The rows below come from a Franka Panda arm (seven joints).
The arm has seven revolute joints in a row. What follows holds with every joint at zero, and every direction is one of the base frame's.
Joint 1 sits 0.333 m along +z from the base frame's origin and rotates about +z.
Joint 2 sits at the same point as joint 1 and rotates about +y.
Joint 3 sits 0.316 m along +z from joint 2 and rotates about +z.
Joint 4 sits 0.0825 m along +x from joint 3 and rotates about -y.
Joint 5 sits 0.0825 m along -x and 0.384 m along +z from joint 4 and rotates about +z.
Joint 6 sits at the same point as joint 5 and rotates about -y.
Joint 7 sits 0.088 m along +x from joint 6 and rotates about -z.
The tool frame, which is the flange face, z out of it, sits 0.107 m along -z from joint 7; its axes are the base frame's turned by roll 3.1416, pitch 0 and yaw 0 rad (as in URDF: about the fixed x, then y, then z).
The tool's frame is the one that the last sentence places.
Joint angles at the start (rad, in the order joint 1, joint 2, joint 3, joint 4, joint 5, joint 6, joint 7):
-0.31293 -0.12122 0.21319 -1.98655 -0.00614 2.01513 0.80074
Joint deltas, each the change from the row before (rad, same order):
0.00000 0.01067 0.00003 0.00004 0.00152 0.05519 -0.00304
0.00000 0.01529 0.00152 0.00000 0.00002 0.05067 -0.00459
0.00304 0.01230 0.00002 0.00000 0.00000 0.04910 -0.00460
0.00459 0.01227 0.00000 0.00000 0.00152 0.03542 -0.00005
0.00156 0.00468 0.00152 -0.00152 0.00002 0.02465 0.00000
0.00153 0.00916 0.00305 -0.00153 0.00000 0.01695 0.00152
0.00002 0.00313 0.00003 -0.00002 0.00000 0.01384 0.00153
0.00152 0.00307 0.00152 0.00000 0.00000 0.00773 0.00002
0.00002 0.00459 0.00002 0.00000 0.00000 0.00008 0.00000
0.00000 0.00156 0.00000 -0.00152 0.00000 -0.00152 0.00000
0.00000 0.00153 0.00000 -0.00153 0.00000 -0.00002 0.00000
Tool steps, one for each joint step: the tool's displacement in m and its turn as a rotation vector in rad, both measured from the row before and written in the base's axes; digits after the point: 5 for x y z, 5 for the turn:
0.00701 -0.00087 0.00015 -0.00126 -0.04480 0.00421
0.00730 -0.00035 -0.00273 -0.00135 -0.03560 0.00732
0.00646 0.00070 -0.00121 -0.00204 -0.03694 0.00866
0.00527 0.00173 -0.00270 0.00187 -0.02371 0.00484
0.00269 0.00138 -0.00052 -0.00072 -0.01854 0.00348
0.00293 0.00204 -0.00390 0.00171 -0.00663 0.00338
0.00158 -0.00020 -0.00013 0.00027 -0.01084 -0.00120
0.00125 0.00154 -0.00081 0.00022 -0.00475 0.00313
0.00081 -0.00023 -0.00255 0.00135 0.00430 0.00004
-0.00005 -0.00007 -0.00182 0.00070 0.00452 -0.00003
0.00005 -0.00007 -0.00163 0.00058 0.00301 -0.00001

